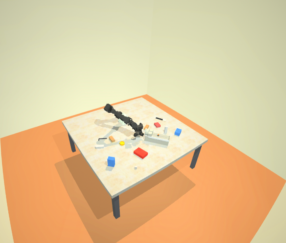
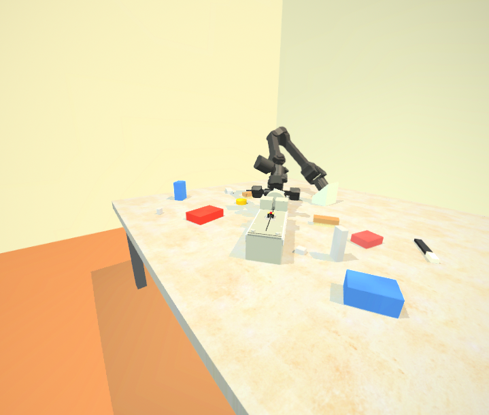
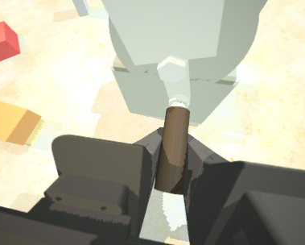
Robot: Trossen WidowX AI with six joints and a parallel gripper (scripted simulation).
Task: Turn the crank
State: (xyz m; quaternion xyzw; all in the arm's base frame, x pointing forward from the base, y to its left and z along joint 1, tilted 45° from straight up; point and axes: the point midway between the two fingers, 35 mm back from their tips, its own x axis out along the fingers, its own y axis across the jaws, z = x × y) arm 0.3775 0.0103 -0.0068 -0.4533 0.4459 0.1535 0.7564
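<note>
The brown crank handle is 1 cm behind my gripper tip, 1 cm to the right of it and 3 cm above it. Round my gripper tip: red pointer 13 cm ahead, 11 cm to the left, 5 cm above; then crank 4 cm above; then yellow disc 4 cm behind, 25 cm to the right, 3 cm below.
</note>
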